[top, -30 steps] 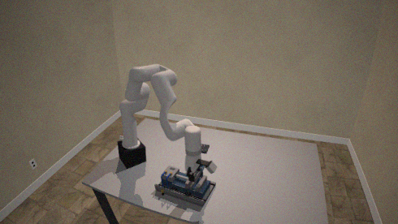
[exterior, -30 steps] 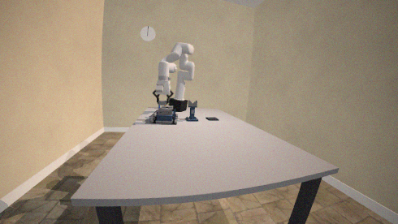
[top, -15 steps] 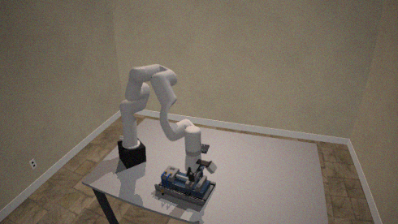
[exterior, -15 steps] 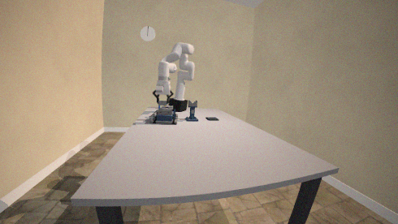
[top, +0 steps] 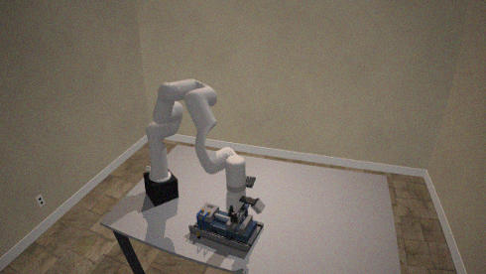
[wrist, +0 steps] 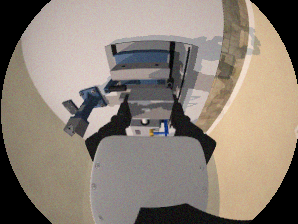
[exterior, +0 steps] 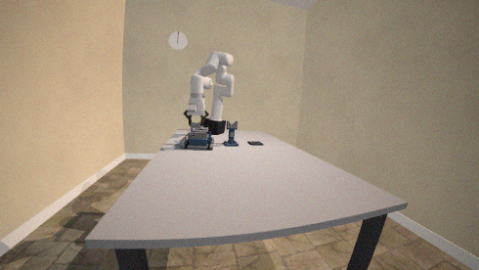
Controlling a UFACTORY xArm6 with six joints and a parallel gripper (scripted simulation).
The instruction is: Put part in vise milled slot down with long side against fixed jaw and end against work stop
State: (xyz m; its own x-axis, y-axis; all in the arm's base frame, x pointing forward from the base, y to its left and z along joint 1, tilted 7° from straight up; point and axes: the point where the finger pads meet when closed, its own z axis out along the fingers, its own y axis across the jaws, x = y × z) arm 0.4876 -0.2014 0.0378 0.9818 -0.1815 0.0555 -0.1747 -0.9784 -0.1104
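Right now the vise is 10 cm below my hand, 6 cm behind it and 3 cm to the left of it. The rest, counted from my hand: part (2 cm below); dark infeed plate (43 cm to the left, 14 cm below, 7 cm behind).
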